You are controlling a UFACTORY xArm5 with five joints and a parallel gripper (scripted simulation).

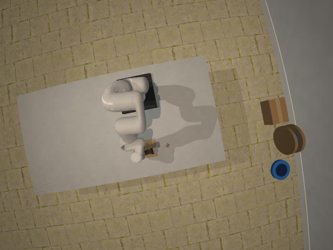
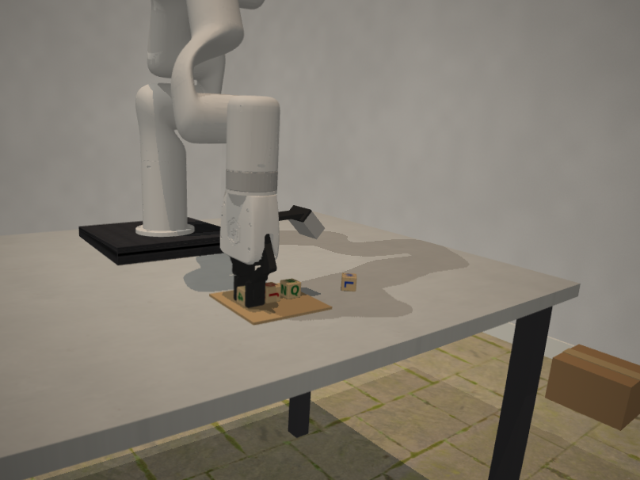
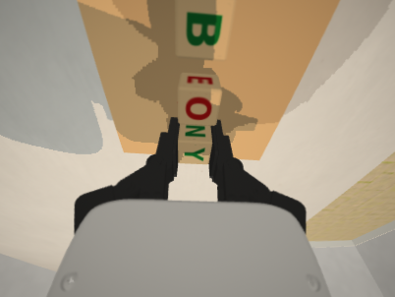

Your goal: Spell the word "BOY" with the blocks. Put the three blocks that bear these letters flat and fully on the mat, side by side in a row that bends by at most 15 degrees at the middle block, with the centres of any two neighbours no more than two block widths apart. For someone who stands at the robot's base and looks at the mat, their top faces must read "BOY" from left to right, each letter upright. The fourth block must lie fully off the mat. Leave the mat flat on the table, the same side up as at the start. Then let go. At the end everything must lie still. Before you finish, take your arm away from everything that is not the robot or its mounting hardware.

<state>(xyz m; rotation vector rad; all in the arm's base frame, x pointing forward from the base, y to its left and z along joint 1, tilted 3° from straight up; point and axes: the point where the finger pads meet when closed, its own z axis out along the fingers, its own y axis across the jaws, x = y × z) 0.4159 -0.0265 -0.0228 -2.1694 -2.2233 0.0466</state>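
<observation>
Right now my hand is 40 mm to the right of the tan mat and 20 mm above it.
</observation>
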